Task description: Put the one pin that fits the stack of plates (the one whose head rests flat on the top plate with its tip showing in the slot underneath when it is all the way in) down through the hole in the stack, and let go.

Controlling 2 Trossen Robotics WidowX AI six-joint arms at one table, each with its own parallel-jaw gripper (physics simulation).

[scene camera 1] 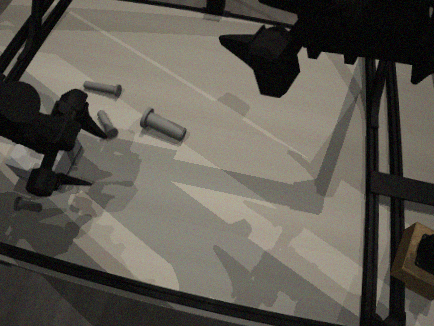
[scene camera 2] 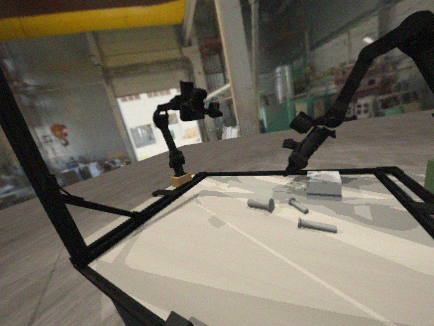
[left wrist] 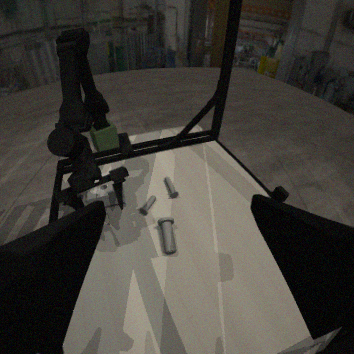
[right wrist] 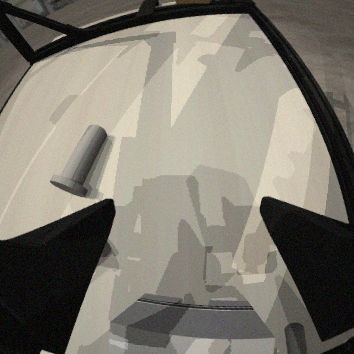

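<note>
A grey stack of plates [scene camera 1: 68,159] [scene camera 2: 324,185] [right wrist: 192,320] lies below my right gripper [scene camera 1: 98,160] [right wrist: 188,205], which is open and empty. A small dark spot shows on its top in the left wrist view. A thick grey pin [scene camera 1: 164,125] [scene camera 2: 260,204] [left wrist: 168,237] [right wrist: 85,155] lies on its side. A long thin pin [scene camera 1: 101,87] [scene camera 2: 318,226] [left wrist: 170,187] and a short pin [scene camera 1: 106,123] [scene camera 2: 298,205] [left wrist: 148,205] lie near it. Another small pin [scene camera 1: 29,204] [right wrist: 295,337] lies beyond the stack. My left gripper [left wrist: 178,205] is open, empty and high above the table.
A black frame [scene camera 1: 370,210] [scene camera 2: 112,232] [left wrist: 150,146] borders the table, with an upright post [scene camera 2: 37,165] [left wrist: 228,70]. A wooden block [scene camera 1: 412,255] [scene camera 2: 180,180] is at the left arm's base; a green block [left wrist: 105,137] is at the right arm's base. Shadows cross the table.
</note>
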